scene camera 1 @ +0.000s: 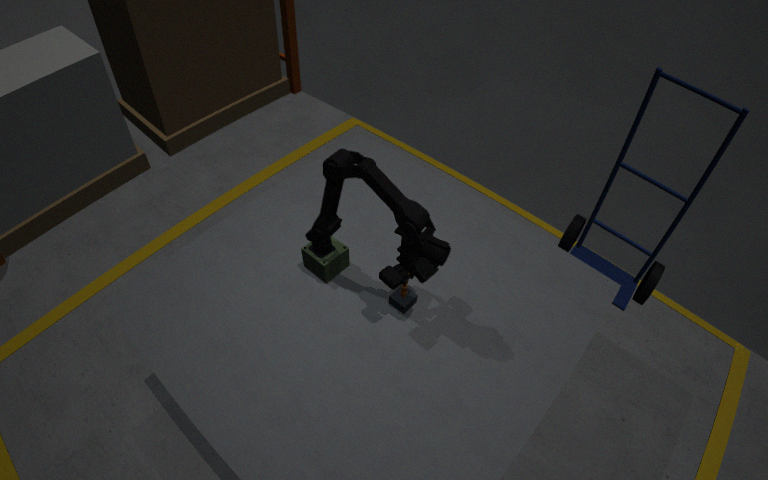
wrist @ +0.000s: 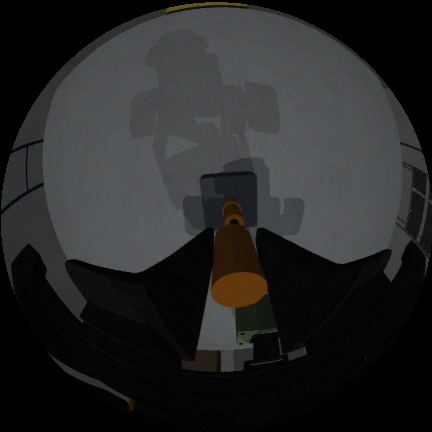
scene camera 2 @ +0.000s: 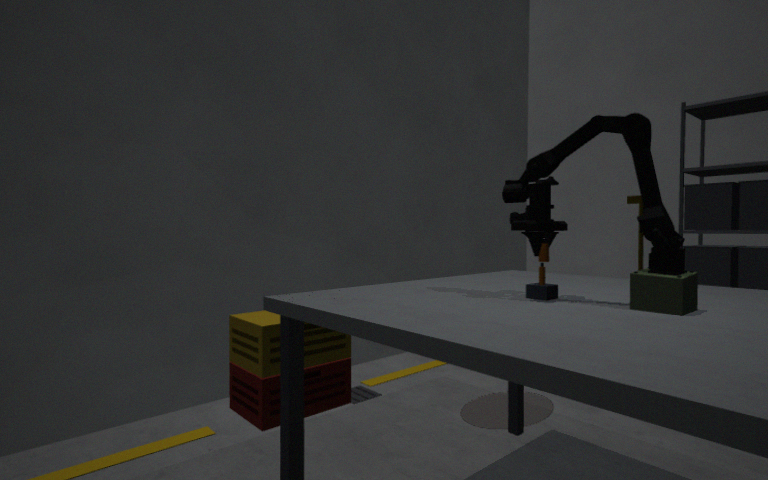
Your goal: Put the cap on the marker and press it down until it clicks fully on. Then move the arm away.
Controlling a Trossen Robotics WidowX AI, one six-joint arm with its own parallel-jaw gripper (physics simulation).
Scene:
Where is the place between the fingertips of my gripper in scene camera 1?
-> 407, 281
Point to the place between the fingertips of my gripper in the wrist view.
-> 234, 234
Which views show my gripper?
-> Scene camera 1, the wrist view and scene camera 2: all of them.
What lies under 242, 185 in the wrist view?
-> A dark square block.

